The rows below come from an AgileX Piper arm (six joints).
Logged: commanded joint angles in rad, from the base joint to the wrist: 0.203, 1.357, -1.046, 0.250, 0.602, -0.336; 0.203, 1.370, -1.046, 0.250, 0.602, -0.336; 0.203, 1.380, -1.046, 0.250, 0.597, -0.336; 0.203, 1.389, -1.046, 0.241, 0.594, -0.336; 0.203, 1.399, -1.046, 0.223, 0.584, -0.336; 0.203, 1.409, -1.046, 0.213, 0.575, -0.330; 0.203, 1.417, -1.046, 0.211, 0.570, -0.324; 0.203, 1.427, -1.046, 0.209, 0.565, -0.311; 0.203, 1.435, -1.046, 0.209, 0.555, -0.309; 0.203, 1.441, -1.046, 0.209, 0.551, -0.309; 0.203, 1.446, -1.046, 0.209, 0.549, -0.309; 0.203, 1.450, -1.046, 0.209, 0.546, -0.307; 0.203, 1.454, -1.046, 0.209, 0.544, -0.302; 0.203, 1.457, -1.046, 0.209, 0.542, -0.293; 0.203, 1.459, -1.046, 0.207, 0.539, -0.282; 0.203, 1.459, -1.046, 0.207, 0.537, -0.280; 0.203, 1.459, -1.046, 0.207, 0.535, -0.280; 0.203, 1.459, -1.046, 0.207, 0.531, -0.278; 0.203, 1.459, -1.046, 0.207, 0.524, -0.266; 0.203, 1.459, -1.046, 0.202, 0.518, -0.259; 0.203, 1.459, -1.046, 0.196, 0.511, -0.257
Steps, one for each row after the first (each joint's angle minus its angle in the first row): 0.000, 0.013, 0.000, 0.000, 0.000, 0.000; 0.000, 0.023, 0.000, 0.000, -0.005, 0.000; 0.000, 0.032, 0.000, -0.009, -0.008, 0.000; 0.000, 0.042, 0.000, -0.027, -0.018, 0.000; 0.000, 0.052, 0.000, -0.037, -0.027, 0.006; 0.000, 0.060, 0.000, -0.039, -0.032, 0.012; 0.000, 0.070, 0.000, -0.041, -0.037, 0.025; 0.000, 0.078, 0.000, -0.041, -0.047, 0.027; 0.000, 0.084, 0.000, -0.041, -0.051, 0.027; 0.000, 0.089, 0.000, -0.041, -0.053, 0.027; 0.000, 0.093, 0.000, -0.041, -0.056, 0.029; 0.000, 0.097, 0.000, -0.041, -0.058, 0.034; 0.000, 0.100, 0.000, -0.041, -0.060, 0.043; 0.000, 0.102, 0.000, -0.043, -0.063, 0.054; 0.000, 0.102, 0.000, -0.043, -0.065, 0.056; 0.000, 0.102, 0.000, -0.043, -0.067, 0.056; 0.000, 0.102, 0.000, -0.043, -0.071, 0.058; 0.000, 0.102, 0.000, -0.043, -0.078, 0.070; 0.000, 0.102, 0.000, -0.048, -0.084, 0.077; 0.000, 0.102, 0.000, -0.054, -0.091, 0.079
